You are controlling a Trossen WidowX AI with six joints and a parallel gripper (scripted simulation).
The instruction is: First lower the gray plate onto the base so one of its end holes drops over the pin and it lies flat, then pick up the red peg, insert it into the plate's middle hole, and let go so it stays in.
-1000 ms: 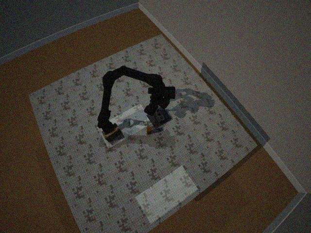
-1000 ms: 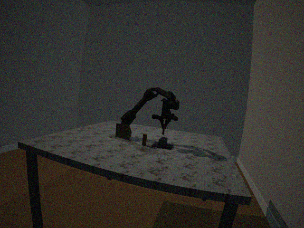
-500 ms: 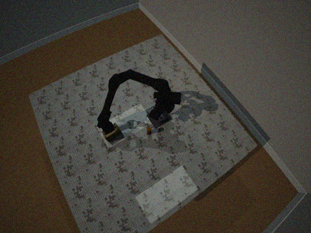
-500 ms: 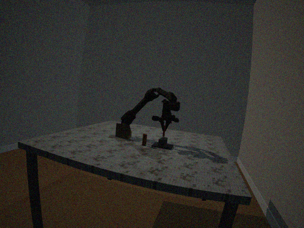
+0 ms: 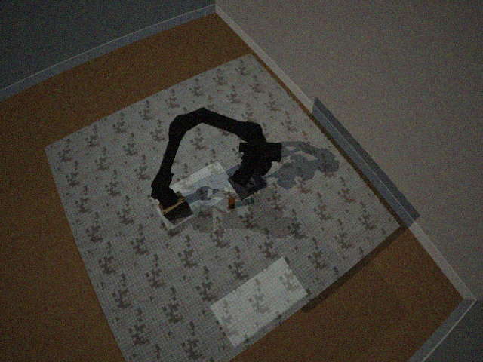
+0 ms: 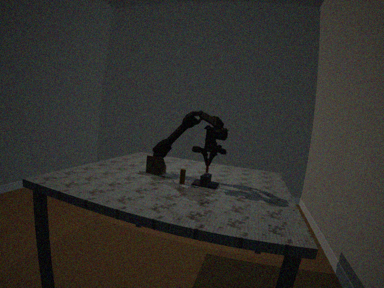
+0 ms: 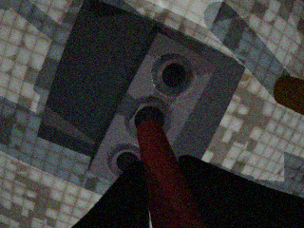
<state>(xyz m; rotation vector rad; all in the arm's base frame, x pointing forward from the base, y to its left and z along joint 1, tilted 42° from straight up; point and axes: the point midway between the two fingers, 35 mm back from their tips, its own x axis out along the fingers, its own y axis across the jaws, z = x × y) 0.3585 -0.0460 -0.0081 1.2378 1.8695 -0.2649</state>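
Right now my gripper tip is right at the red peg. Also, from my gripper tip: dark base (110 mm below, 10 mm to the left); then gray plate (70 mm below); then short orange cylinder (120 mm behind, 70 mm to the right, 70 mm below).
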